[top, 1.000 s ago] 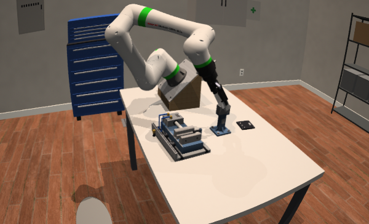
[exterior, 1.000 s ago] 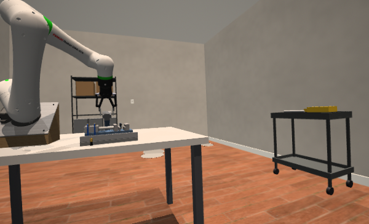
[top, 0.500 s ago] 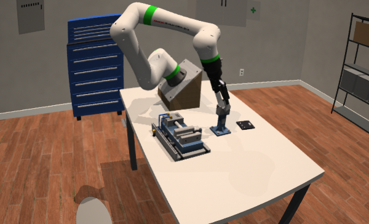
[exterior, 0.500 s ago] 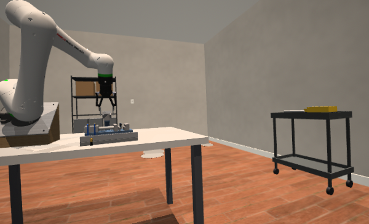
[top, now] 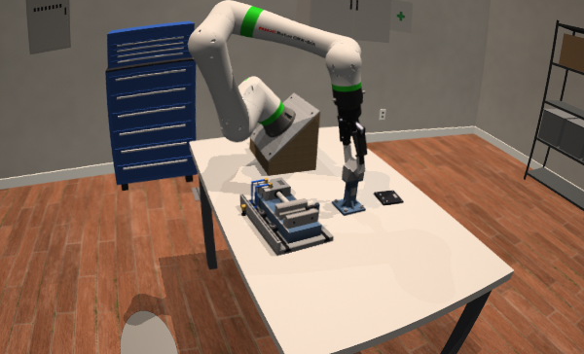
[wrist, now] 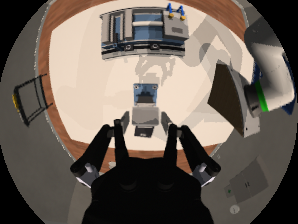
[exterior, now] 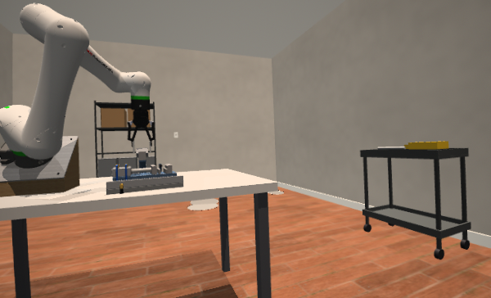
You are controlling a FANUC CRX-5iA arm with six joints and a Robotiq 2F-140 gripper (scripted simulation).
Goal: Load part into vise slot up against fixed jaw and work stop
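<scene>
Now: the part 30 mm below my hand and 10 mm to the left of it. Round my hand: dark infeed plate (180 mm to the left, 180 mm below, 20 mm behind).
</scene>
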